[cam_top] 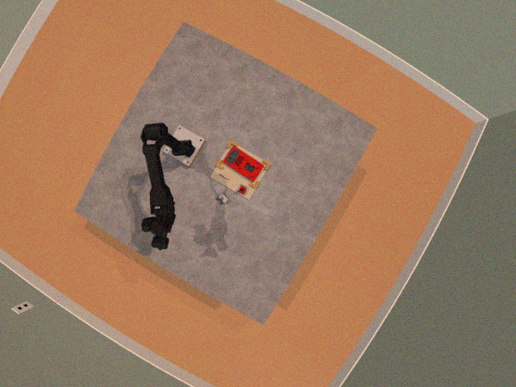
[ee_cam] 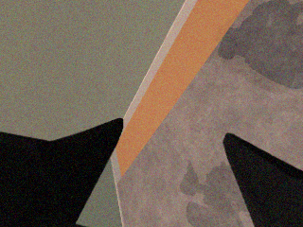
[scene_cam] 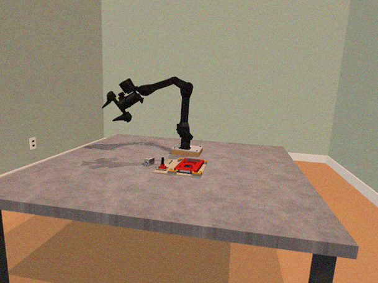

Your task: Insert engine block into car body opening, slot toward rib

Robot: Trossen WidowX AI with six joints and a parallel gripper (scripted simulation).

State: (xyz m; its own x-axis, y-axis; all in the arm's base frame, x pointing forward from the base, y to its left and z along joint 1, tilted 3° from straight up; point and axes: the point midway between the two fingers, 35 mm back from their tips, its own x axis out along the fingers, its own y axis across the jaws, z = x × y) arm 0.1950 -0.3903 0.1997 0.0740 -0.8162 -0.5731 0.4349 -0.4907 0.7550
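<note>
The grey engine block is 29 cm to the left of my gripper tip, 21 cm below it and 11 cm ahead of it. Round my gripper tip: black upright peg (38 cm to the left, 20 cm below, 17 cm ahead).
</note>
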